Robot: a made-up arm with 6 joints. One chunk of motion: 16 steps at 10 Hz.
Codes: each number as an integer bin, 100 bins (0 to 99) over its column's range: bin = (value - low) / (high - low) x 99, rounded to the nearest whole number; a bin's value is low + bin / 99 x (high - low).
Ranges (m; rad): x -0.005..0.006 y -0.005..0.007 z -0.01..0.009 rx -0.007..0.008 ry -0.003..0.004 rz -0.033..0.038
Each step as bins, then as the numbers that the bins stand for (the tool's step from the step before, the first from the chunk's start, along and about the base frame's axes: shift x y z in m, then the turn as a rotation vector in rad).
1 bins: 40 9 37 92 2 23
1 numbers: -0.00056 -0.00391 -0.00290 0.00694 -0.00286 -0.01651
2 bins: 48 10 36 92 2 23
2 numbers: 0.00033 -0.00379 -0.00309 0.00694 -0.00286 -0.01651
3 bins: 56 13 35 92 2 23
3 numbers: 0.00122 -0.00342 -0.00328 0.00694 -0.00286 -0.01651
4 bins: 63 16 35 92 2 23
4 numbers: 0.00200 -0.00306 -0.00328 0.00694 -0.00286 -0.01651
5 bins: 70 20 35 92 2 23
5 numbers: 0.00278 -0.00258 -0.00328 0.00694 -0.00286 -0.01651
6 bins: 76 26 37 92 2 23
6 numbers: 0.00344 -0.00185 -0.00290 0.00694 -0.00286 -0.01651
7 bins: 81 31 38 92 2 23
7 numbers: 0.00400 -0.00124 -0.00271 0.00694 -0.00286 -0.01651
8 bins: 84 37 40 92 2 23
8 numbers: 0.00433 -0.00052 -0.00232 0.00694 -0.00286 -0.01651
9 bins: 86 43 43 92 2 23
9 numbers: 0.00456 0.00021 -0.00175 0.00694 -0.00286 -0.01651
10 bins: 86 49 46 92 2 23
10 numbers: 0.00456 0.00094 -0.00117 0.00694 -0.00286 -0.01651
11 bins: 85 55 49 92 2 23
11 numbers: 0.00444 0.00167 -0.00060 0.00694 -0.00286 -0.01651
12 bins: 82 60 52 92 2 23
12 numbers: 0.00411 0.00227 -0.00002 0.00694 -0.00286 -0.01651
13 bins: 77 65 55 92 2 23
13 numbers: 0.00356 0.00288 0.00056 0.00694 -0.00286 -0.01651
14 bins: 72 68 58 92 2 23
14 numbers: 0.00300 0.00324 0.00113 0.00694 -0.00286 -0.01651
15 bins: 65 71 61 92 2 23
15 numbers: 0.00222 0.00361 0.00171 0.00694 -0.00286 -0.01651
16 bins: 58 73 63 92 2 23
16 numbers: 0.00144 0.00385 0.00209 0.00694 -0.00286 -0.01651
